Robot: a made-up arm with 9 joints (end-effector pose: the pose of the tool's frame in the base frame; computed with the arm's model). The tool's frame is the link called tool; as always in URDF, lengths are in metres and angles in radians.
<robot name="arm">
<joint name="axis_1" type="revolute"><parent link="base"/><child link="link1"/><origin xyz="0.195 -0.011 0.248" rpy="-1.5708 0 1.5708"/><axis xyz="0 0 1"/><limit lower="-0.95" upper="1.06" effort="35" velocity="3"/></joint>
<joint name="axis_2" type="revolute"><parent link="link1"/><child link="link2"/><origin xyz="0.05 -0.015 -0.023" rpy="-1.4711 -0.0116 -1.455"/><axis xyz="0 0 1"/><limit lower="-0.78" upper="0.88" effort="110" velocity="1.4"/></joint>
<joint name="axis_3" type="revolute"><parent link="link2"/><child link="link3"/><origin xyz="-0.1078 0.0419 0.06" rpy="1.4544 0 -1.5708"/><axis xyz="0 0 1"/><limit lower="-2.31" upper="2.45" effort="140" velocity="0.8"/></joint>
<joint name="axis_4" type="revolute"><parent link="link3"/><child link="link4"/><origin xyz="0.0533 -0.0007 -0.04" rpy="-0.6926 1.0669 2.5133"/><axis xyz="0 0 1"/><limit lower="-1.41" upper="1.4" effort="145" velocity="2.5"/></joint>
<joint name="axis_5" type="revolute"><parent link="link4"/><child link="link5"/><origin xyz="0.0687 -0.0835 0.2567" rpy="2.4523 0.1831 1.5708"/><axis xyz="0 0 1"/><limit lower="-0.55" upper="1.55" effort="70" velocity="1.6"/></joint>
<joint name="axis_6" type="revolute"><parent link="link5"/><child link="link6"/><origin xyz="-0.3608 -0.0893 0.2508" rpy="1.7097 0.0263 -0.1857"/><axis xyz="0 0 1"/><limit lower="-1.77" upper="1.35" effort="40" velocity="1.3"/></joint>
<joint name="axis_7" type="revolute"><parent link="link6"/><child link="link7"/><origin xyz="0.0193 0.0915 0.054" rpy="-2.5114 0.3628 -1.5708"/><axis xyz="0 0 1"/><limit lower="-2.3" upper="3.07" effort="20" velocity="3.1"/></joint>
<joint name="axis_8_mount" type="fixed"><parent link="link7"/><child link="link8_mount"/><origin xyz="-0.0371 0.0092 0.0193" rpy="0 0 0"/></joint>
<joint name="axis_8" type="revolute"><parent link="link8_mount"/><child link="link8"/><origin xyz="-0.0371 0.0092 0.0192" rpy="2.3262 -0.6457 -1.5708"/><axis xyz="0 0 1"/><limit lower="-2.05" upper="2.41" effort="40" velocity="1.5"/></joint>
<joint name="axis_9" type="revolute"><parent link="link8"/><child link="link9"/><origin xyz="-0.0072 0.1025 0.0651" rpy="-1.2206 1.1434 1.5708"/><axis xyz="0 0 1"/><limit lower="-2.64" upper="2.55" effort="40" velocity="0.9"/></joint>
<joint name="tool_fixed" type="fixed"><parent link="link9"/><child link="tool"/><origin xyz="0.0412 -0.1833 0.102" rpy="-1.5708 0 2.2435"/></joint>
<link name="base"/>
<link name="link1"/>
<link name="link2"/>
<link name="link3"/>
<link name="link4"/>
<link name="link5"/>
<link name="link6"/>
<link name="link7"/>
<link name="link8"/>
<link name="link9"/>
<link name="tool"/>
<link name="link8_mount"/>
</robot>
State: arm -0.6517 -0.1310 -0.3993 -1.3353 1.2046 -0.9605 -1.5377 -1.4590 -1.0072
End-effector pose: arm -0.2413 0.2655 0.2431 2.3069 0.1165 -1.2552
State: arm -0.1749 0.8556 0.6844 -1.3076 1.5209 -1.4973 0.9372 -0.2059 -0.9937
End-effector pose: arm 0.4078 -0.0933 0.2795 0.2465 0.0140 1.8487
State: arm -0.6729 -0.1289 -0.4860 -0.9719 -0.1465 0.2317 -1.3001 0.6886 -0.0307
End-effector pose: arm 0.1461 0.9024 0.0864 -1.4046 1.9869 1.7219
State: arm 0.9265 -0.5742 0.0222 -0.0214 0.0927 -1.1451 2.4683 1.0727 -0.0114
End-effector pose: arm 0.3626 -0.0707 -0.3823 1.4748 2.1778 0.4720
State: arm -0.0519 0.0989 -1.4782 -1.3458 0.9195 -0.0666 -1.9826 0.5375 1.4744
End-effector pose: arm 0.3073 -0.0098 -0.0928 -1.9432 1.5174 0.8608
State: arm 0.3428 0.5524 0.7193 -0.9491 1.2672 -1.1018 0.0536 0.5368 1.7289
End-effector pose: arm 0.1276 0.4395 0.0234 -2.5355 -0.3897 -0.9942
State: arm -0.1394 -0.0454 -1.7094 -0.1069 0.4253 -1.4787 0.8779 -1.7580 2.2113
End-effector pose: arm 0.0895 0.1571 0.1191 -1.5864 0.6933 2.1111
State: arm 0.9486 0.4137 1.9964 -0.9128 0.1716 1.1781 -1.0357 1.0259 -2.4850
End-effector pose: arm 0.2177 -0.4656 -0.3986 -1.8226 -0.9585 -1.4788
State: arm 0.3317 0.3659 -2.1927 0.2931 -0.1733 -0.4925 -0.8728 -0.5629 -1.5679
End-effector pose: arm -0.0353 -0.1388 0.8355 -1.5801 -1.4049 1.9122
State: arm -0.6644 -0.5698 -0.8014 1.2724 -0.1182 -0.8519 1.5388 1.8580 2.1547
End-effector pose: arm 0.0287 -0.0953 0.7177 -0.8857 -2.3396 1.7616
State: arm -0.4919 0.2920 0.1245 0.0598 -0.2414 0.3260 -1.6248 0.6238 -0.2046
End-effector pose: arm 0.7358 0.6520 0.3697 0.6542 1.6316 2.3299
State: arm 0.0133 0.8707 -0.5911 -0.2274 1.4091 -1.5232 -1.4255 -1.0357 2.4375
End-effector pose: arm -0.0505 0.2167 0.3671 -2.6323 -0.6415 0.3882
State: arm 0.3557 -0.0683 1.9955 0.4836 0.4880 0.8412 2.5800 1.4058 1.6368
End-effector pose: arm 0.8281 0.2026 0.2744 -0.6802 1.9650 1.4706
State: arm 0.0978 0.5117 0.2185 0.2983 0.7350 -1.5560 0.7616 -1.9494 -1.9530
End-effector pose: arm -0.0104 0.1371 -0.0113 0.8152 -0.0360 0.2787
